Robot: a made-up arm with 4 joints. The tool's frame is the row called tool. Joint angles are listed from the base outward.
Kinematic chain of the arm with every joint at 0, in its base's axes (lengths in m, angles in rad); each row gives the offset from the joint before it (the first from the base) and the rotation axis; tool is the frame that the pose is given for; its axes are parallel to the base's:
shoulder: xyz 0 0 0.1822 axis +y
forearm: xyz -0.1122 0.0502 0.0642 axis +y
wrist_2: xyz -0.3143 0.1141 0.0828 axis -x
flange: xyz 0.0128 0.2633 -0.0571 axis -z
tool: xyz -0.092 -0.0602 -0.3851
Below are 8 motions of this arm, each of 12 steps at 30 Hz.
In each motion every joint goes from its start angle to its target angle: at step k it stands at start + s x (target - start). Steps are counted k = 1, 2, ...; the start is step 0. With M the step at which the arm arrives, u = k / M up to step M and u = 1 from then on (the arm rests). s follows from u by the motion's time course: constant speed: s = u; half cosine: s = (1 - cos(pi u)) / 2; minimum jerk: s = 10 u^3 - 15 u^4 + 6 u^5.
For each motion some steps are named. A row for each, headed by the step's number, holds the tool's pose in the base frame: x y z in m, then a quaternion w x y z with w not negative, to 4 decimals.
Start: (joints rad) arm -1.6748 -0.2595 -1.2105 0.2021
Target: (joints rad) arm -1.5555 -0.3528 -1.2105 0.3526
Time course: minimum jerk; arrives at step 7
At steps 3, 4, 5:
3: -0.0487 0.6587 -0.3631 0.5261 0.4091 -0.6275 0.4027
4: -0.0585 0.6601 -0.3638 0.5361 0.4229 -0.6174 0.3907
5: -0.0669 0.6614 -0.3642 0.5444 0.4343 -0.6086 0.3804

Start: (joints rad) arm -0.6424 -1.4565 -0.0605 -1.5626
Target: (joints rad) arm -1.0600 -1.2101 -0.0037 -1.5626
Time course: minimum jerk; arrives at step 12
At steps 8, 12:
8: 0.3138 0.3420 0.1546 0.3062 -0.6305 -0.6406 0.3136
12: 0.3195 0.3367 0.1614 0.2985 -0.6378 -0.6442 0.2984

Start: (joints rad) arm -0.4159 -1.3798 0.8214 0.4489
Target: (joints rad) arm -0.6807 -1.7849 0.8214 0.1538
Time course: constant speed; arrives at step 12
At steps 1, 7, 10, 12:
1: 0.3679 0.0084 -0.0908 0.4717 -0.0804 -0.7667 -0.4280
7: 0.4217 -0.0024 0.0674 0.3685 -0.0694 -0.8318 -0.4093
10: 0.4269 -0.0076 0.1502 0.3126 -0.0666 -0.8578 -0.4024
12: 0.4222 -0.0110 0.2050 0.2742 -0.0655 -0.8726 -0.3989

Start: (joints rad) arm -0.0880 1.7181 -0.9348 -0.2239
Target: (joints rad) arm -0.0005 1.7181 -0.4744 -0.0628
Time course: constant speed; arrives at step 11
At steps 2, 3, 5, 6, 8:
2: -0.1563 0.6197 0.6223 0.6458 0.3443 0.6374 -0.2411
3: -0.1707 0.6138 0.6262 0.6459 0.3263 0.6498 -0.2326
5: -0.1986 0.5998 0.6345 0.6456 0.2897 0.6731 -0.2151
6: -0.2121 0.5918 0.6390 0.6451 0.2711 0.6840 -0.2060
8: -0.2379 0.5738 0.6485 0.6437 0.2336 0.7043 -0.1873

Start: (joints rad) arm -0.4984 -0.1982 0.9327 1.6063
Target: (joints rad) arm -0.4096 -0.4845 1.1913 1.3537
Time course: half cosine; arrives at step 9
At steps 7, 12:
7: -0.0602 -0.1049 -0.3564 0.4363 -0.1580 -0.5888 -0.6617
12: -0.0570 -0.1204 -0.3485 0.4300 -0.1702 -0.5958 -0.6566

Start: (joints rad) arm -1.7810 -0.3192 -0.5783 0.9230
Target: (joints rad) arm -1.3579 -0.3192 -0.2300 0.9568
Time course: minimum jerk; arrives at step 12
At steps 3, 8, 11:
3: 0.2688 0.6501 -0.2315 0.5475 0.4924 -0.6763 -0.0171
8: 0.2448 0.5856 -0.2693 0.6115 0.4344 -0.6354 -0.1832
11: 0.2336 0.5615 -0.2854 0.6284 0.4089 -0.6209 -0.2289

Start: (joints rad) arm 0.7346 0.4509 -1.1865 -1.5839
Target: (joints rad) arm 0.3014 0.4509 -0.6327 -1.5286
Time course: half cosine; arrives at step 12
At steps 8, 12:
8: -0.3244 0.5941 0.3951 0.7132 0.5145 0.0389 0.4745
12: -0.3860 0.5619 0.3174 0.7172 0.4505 0.0518 0.5292

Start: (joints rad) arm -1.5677 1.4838 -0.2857 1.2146
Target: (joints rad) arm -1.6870 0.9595 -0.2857 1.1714
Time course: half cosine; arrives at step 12
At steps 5, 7, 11, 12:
5: -0.3514 0.6028 -0.2929 0.8196 0.2056 -0.0519 -0.5322
7: -0.2846 0.6018 -0.3387 0.8153 0.2485 -0.1213 -0.5087
11: -0.1830 0.6005 -0.3830 0.7999 0.3030 -0.2154 -0.4711
12: -0.1778 0.6004 -0.3846 0.7989 0.3055 -0.2199 -0.4691

